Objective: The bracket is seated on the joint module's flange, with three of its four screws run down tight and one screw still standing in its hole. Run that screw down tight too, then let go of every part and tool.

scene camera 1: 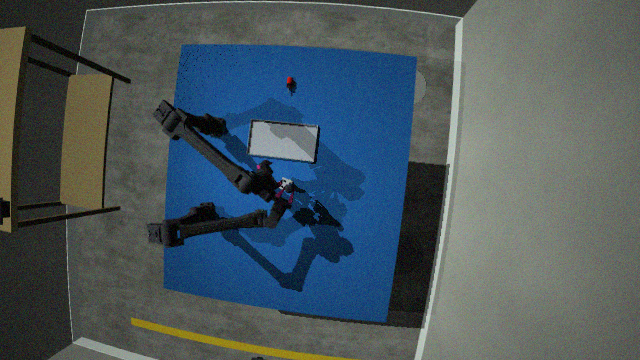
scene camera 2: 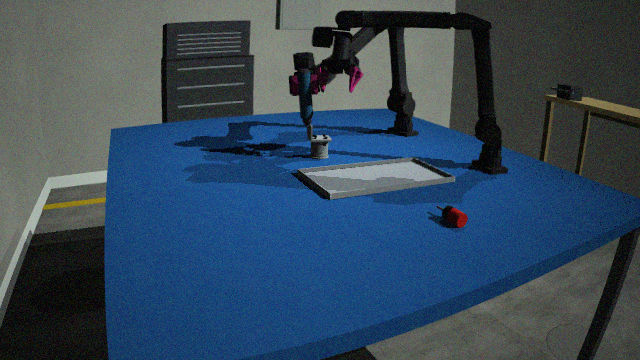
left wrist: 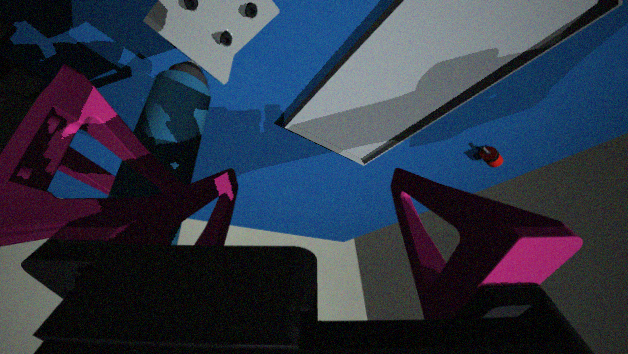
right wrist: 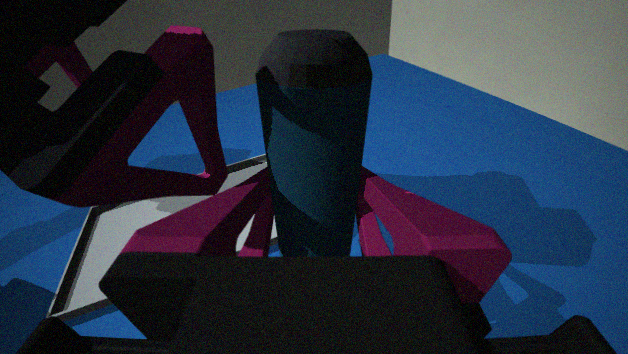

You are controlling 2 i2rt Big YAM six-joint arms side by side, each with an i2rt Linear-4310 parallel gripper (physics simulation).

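Frame: origin at the left arm's base, x ahead, y left, z up, level; millimetres.
Where they show: left gripper, fingertip midpoint: (scene camera 1: 277,171) (scene camera 2: 336,92) (left wrist: 314,177) (right wrist: 166,160); right gripper, fingertip midpoint: (scene camera 2: 305,89) (left wrist: 167,206) (right wrist: 314,176); left arm's base at its link origin: (scene camera 1: 216,127) (scene camera 2: 489,168); right arm's base at its link origin: (scene camera 1: 207,211) (scene camera 2: 402,133).
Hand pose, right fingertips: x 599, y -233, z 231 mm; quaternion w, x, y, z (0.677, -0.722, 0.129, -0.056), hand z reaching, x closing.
Things, the pixels of their top centre, and the offset from my right fingertips. Level surfaces: height alone.
- upright grey joint module at its top centre: (scene camera 2: 319,138) 17 mm right, 60 mm back, 168 mm down
- screwdriver at its top centre: (right wrist: 278,37) (left wrist: 103,329) (scene camera 2: 306,68) 13 mm right, 8 mm back, 68 mm up
- shallow white tray at its top centre: (left wrist: 425,75) (right wrist: 201,209) (scene camera 2: 378,172) (scene camera 1: 281,139) 238 mm left, 158 mm back, 215 mm down
- blue table top at its surface level: 231 mm down
- small red-handled tool at its top centre: (scene camera 2: 450,206) (left wrist: 492,160) (scene camera 1: 288,84) 572 mm left, 188 mm back, 197 mm down
The white bracket (scene camera 1: 286,182) (scene camera 2: 322,137) (left wrist: 207,22) sits on the upright grey joint module (scene camera 2: 320,150). Three dark screw heads show in it in the left wrist view; the fourth screw is hidden. My right gripper (scene camera 2: 305,84) (right wrist: 314,176) is shut on the screwdriver (scene camera 2: 306,102) (left wrist: 175,110) (right wrist: 316,135), which has a teal handle and a black cap. It stands nearly upright, its tip at the bracket's left edge in scene camera 2; whether the tip meets the screw cannot be told. My left gripper (scene camera 2: 339,87) (left wrist: 314,177) is open and empty, above and beside the bracket, close to the right gripper.
A shallow white tray (scene camera 1: 270,145) (scene camera 2: 380,173) (left wrist: 395,65) (right wrist: 100,250) lies beside the module on the blue table top (scene camera 1: 350,90) (scene camera 2: 225,250). A small red-handled tool (scene camera 1: 290,81) (scene camera 2: 454,217) (left wrist: 491,157) lies beyond the tray. A dark cabinet (scene camera 2: 207,90) stands behind the table.
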